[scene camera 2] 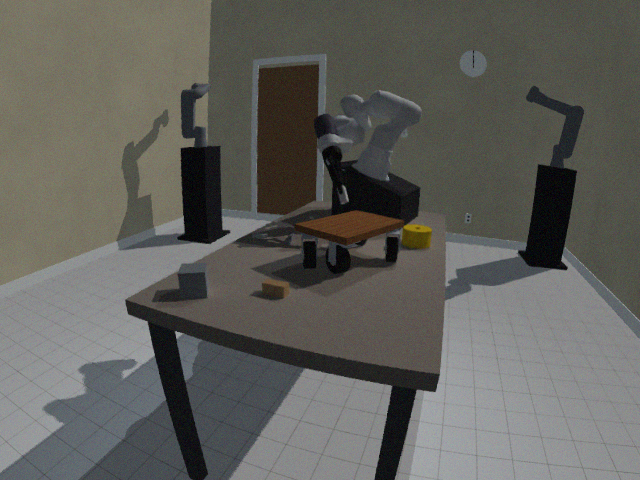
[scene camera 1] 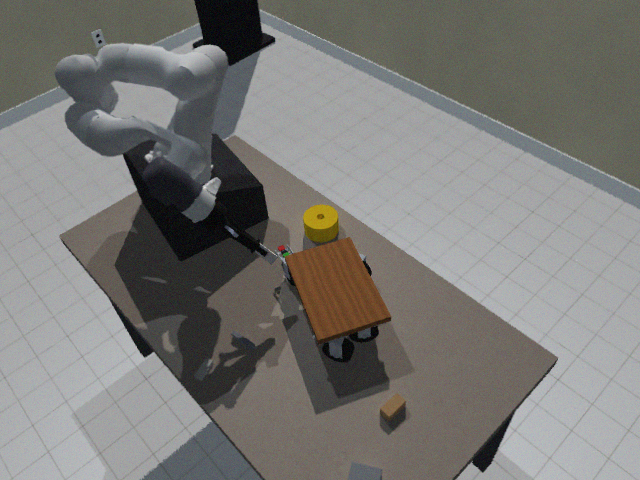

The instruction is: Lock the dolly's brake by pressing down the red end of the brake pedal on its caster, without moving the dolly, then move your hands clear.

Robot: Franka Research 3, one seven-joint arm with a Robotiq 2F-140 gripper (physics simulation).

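The dolly has a brown wooden deck (scene camera 1: 337, 289) (scene camera 2: 348, 225) and stands on black-wheeled casters on the table (scene camera 1: 465, 351) (scene camera 2: 361, 320). At the deck's corner nearest the robot base, the brake pedal shows a red end (scene camera 1: 281, 249) and a green part (scene camera 1: 286, 254) in scene camera 1. In scene camera 2 the deck hides the pedal. My gripper (scene camera 1: 271, 256) (scene camera 2: 344, 196) is shut and empty, pointing down at a slant from the robot's side. Its tips appear close beside the pedal in scene camera 1; whether they touch it I cannot tell.
A yellow cylinder (scene camera 1: 321, 223) (scene camera 2: 416, 236) stands close to the dolly. A small orange block (scene camera 1: 392, 407) (scene camera 2: 275, 288) and a grey block (scene camera 1: 364, 471) (scene camera 2: 193, 280) lie on the far side of the dolly from the robot. The black robot base (scene camera 1: 237, 198) (scene camera 2: 403, 198) stands behind my gripper.
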